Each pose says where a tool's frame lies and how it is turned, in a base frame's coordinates. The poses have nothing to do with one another.
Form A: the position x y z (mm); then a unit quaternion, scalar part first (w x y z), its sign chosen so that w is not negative.
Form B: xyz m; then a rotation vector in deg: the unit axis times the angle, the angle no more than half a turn. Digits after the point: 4 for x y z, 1 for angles.
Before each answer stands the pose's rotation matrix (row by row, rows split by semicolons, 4 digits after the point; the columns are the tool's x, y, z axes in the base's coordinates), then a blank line. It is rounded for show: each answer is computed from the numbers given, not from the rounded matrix.
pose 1, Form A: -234.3 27.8 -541.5 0.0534 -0.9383 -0.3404 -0.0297
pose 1, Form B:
0.7665 0.6420 0.0194; 0.6356 -0.7626 0.1204; 0.0921 -0.0800 -0.9925

-0.2343 0.0278 -0.5415 -163.4 -59.3 -5.2
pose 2, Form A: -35.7 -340.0 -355.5 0.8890 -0.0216 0.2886 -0.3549
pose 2, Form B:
0.5815 0.6185 0.5284; -0.6435 0.7472 -0.1664; -0.4978 -0.2432 0.8325

-0.0357 -0.3400 -0.3555 -2.6 34.4 -42.2
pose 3, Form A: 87.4 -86.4 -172.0 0.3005 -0.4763 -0.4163 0.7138
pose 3, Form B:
-0.3657 -0.0324 -0.9302; 0.8256 -0.4728 -0.3081; -0.4298 -0.8806 0.1996

0.0874 -0.0864 -0.1720 -72.4 -63.3 108.5
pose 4, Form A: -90.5 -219.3 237.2 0.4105 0.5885 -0.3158 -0.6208
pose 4, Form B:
0.0297 0.1380 -0.9900; -0.8814 -0.4635 -0.0911; -0.4714 0.8753 0.1078

-0.0905 -0.2193 0.2372 84.9 -45.6 -89.5
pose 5, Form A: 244.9 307.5 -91.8 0.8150 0.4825 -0.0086 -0.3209
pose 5, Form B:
0.7939 0.5147 -0.3237; -0.5313 0.3285 -0.7809; -0.2956 0.7919 0.5343

0.2449 0.3075 -0.0918 59.0 -1.1 -39.2
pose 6, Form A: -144.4 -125.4 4.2 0.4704 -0.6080 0.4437 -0.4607
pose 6, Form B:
0.1818 -0.1061 0.9776; -0.9729 -0.1638 0.1632; 0.1428 -0.9808 -0.1330

-0.1444 -0.1254 0.0042 -85.3 62.3 -64.7
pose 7, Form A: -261.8 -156.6 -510.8 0.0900 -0.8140 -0.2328 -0.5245
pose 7, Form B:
0.3414 0.4734 0.8120; 0.2846 -0.8754 0.3907; 0.8958 0.0977 -0.4336

-0.2618 -0.1566 -0.5108 -138.7 -39.7 -89.4
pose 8, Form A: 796.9 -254.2 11.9 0.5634 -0.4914 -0.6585 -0.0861
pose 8, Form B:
0.1179 0.7442 -0.6574; 0.5502 0.5022 0.6672; 0.8267 -0.4403 -0.3503

0.7969 -0.2542 0.0119 -66.3 -88.8 -11.6
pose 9, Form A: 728.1 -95.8 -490.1 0.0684 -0.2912 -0.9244 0.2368
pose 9, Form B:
-0.8211 0.5059 -0.2644; 0.5707 0.7183 -0.3979; -0.0115 -0.4776 -0.8785

0.7281 -0.0958 -0.4901 -50.2 -159.5 40.9
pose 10, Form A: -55.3 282.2 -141.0 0.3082 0.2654 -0.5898 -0.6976
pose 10, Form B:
-0.6691 0.1169 -0.7339; -0.7431 -0.1142 0.6593; -0.0067 0.9865 0.1633

-0.0553 0.2822 -0.1410 40.2 -89.3 -105.7
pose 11, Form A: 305.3 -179.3 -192.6 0.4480 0.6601 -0.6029 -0.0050
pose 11, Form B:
0.2729 -0.7915 -0.5468; -0.8005 0.1284 -0.5855; 0.5336 0.5975 -0.5985

0.3053 -0.1793 -0.1926 93.6 -85.5 -0.7
